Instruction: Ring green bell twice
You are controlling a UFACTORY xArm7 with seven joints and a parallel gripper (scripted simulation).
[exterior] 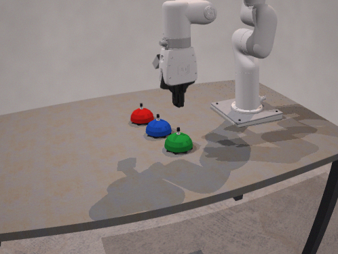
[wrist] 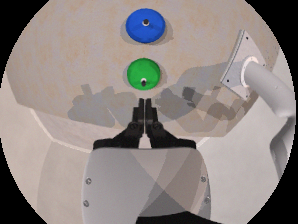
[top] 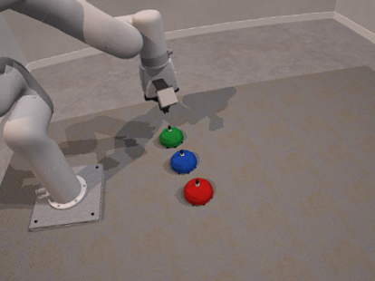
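My hand is 11 cm above the green bell. The rest, counted from my hand: red bell (24 cm to the right, 11 cm below, 1 cm ahead); then blue bell (12 cm to the right, 11 cm below).
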